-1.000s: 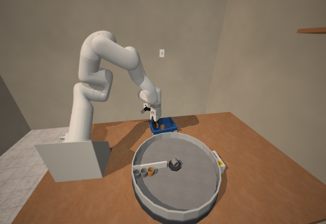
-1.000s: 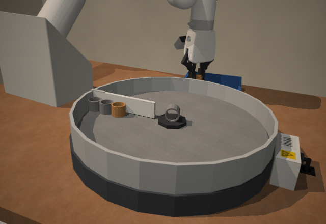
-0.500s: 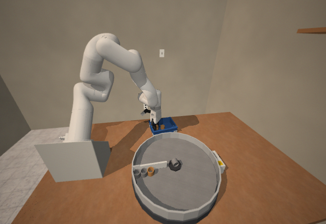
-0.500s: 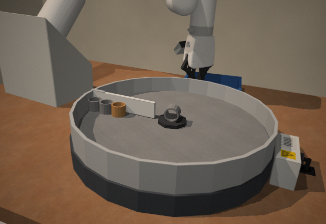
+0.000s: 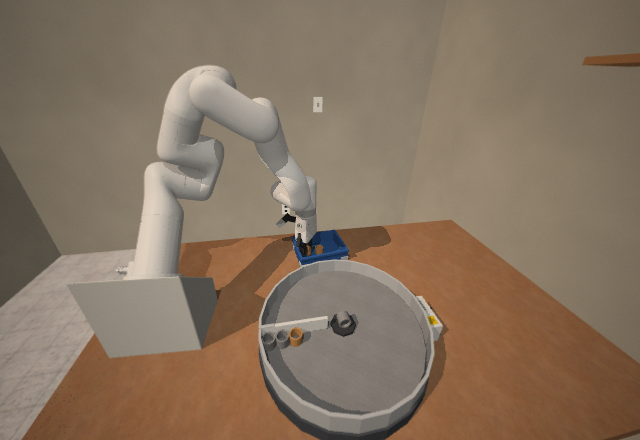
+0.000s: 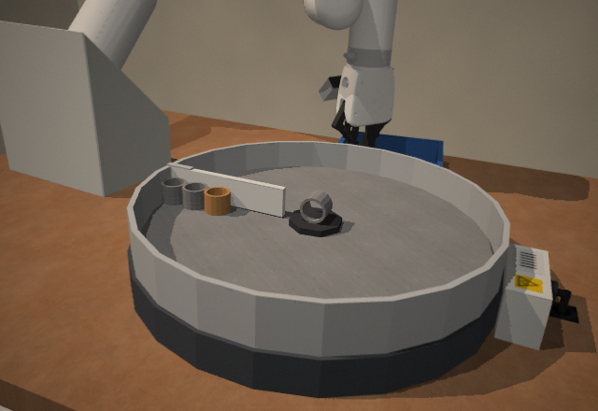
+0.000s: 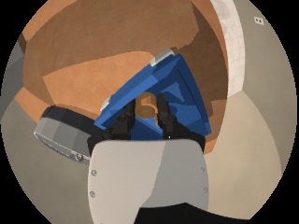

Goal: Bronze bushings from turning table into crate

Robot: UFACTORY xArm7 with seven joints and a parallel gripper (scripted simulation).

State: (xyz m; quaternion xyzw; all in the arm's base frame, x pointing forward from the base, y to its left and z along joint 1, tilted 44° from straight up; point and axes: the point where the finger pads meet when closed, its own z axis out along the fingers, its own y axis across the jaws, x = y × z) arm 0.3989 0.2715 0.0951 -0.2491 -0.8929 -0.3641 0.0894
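Now: hand 50 mm short of the blue crate, 10 mm to the right of it and 10 mm above it. Also, from my hand: turning table (360 mm to the right, 70 mm ahead, 10 mm above).
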